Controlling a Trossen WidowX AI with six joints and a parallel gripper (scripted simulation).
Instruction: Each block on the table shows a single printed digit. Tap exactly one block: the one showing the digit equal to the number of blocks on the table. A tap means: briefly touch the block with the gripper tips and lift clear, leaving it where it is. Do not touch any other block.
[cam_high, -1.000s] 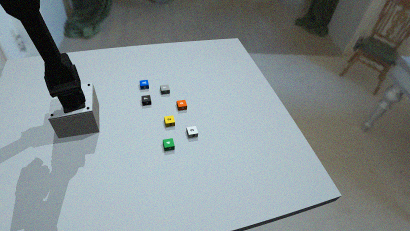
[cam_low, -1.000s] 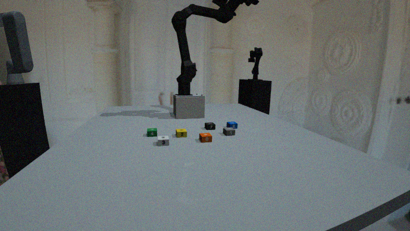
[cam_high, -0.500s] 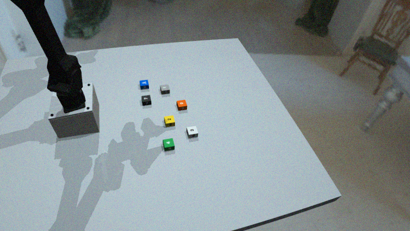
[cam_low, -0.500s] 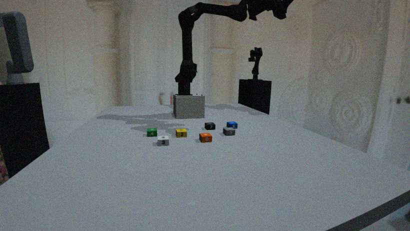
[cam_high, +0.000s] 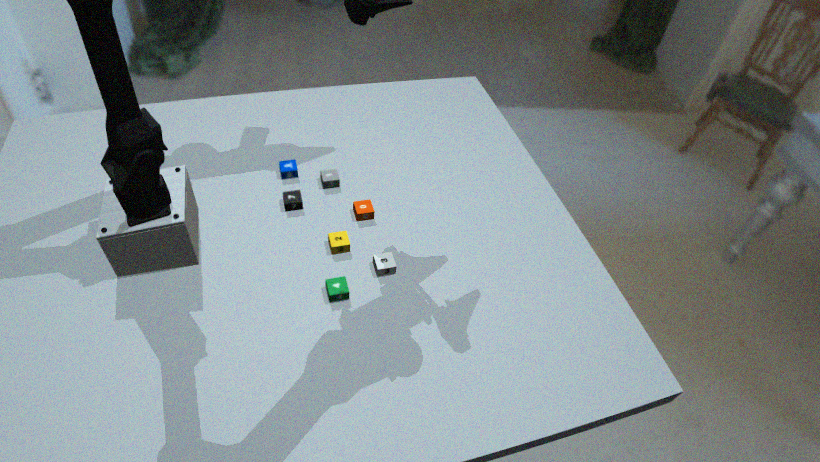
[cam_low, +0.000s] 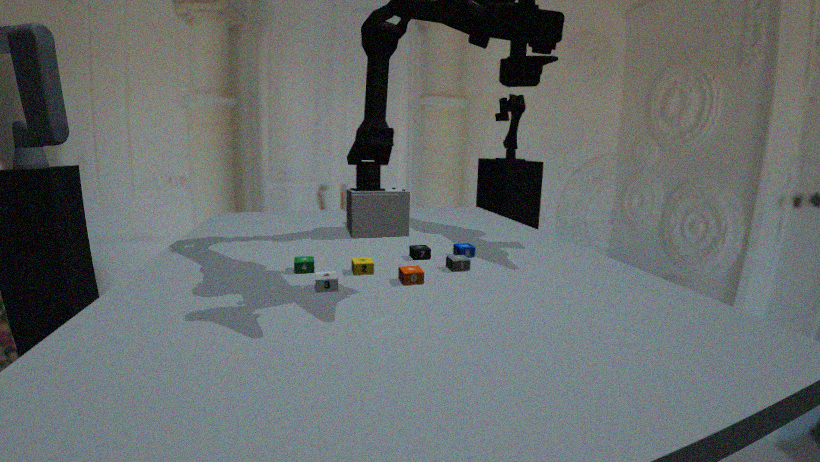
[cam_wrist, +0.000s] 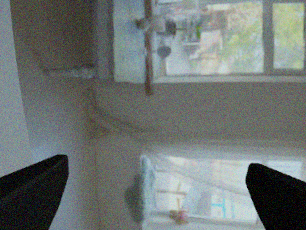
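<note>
The black block lies 36 cm below my gripper tip, 26 cm behind it and 7 cm to the right of it. The rest, counted from my gripper tip: grey block: 36 cm below, 17 cm behind, 3 cm to the right; then blue block: 36 cm below, 24 cm behind, 2 cm to the left; then orange block: 36 cm below, 14 cm behind, 13 cm to the right.
</note>
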